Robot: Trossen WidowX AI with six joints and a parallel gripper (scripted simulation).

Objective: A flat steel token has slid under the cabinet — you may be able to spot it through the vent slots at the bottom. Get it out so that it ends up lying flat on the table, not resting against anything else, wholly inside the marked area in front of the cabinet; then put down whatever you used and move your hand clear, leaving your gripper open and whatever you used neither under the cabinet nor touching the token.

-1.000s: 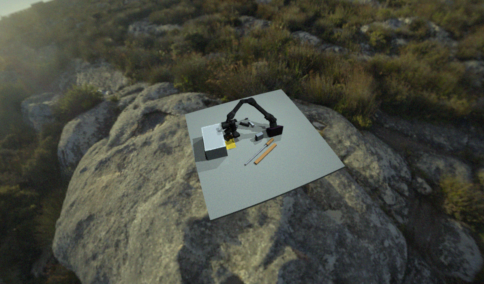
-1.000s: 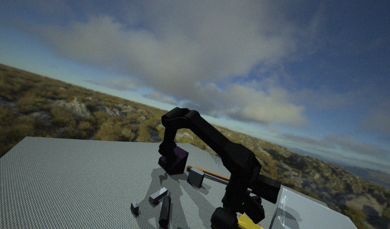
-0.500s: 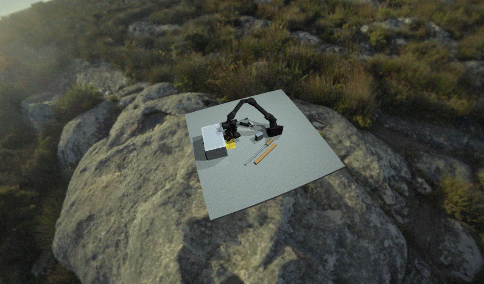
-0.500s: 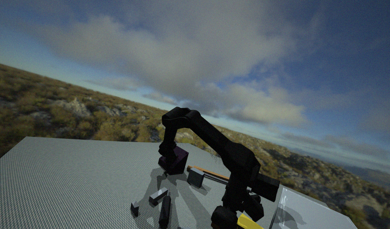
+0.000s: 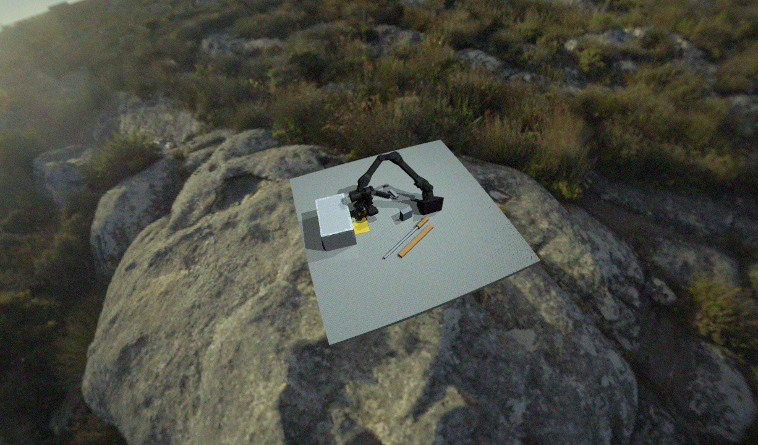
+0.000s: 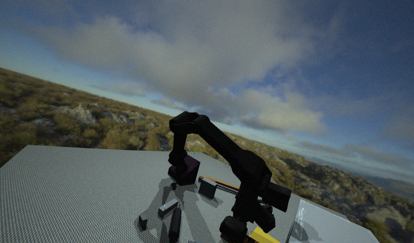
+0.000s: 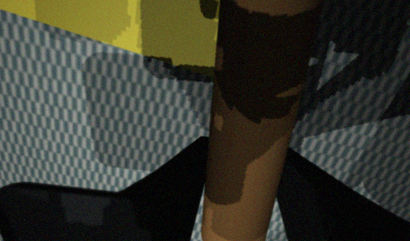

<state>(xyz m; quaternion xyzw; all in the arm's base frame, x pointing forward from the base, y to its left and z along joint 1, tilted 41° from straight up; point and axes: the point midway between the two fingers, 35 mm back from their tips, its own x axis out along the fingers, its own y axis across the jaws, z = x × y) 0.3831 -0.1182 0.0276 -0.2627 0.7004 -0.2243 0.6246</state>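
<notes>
Now: gripper tip 22 cm past the grey bar and 8 cm to the left of it. The rest, counted from my gripper tip: grey block (21 cm behind, 13 cm to the left, 3 cm above); then small grey cube (21 cm behind, 18 cm to the right); then wooden stick (18 cm behind, 33 cm to the left).
</notes>
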